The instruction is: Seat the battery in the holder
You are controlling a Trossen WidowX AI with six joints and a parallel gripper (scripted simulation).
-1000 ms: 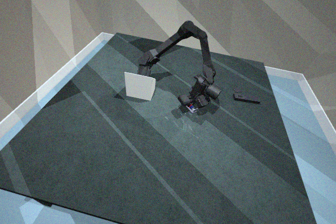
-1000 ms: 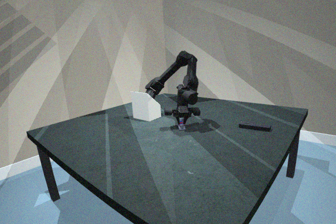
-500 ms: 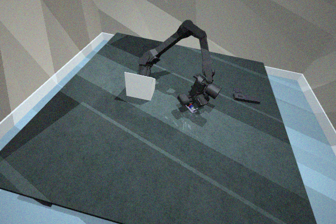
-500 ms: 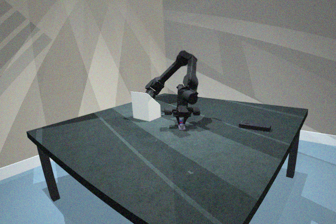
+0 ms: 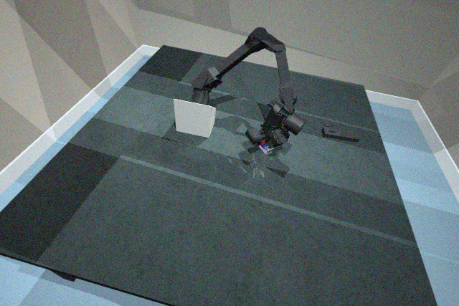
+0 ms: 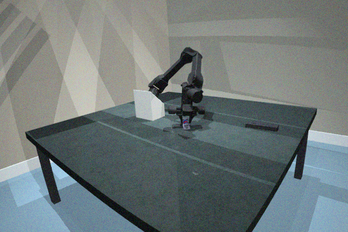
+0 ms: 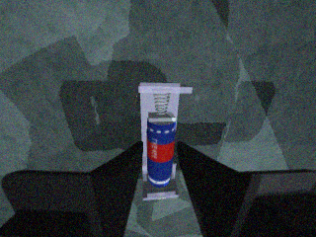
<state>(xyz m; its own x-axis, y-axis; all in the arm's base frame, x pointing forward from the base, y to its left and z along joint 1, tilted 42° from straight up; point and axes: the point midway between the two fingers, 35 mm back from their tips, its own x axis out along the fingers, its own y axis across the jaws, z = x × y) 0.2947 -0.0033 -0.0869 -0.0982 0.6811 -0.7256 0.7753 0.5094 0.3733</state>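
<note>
The battery is 10 mm above my gripper tip. Round my gripper tip: spring (30 mm to the right, 30 mm ahead, 10 mm above).
</note>
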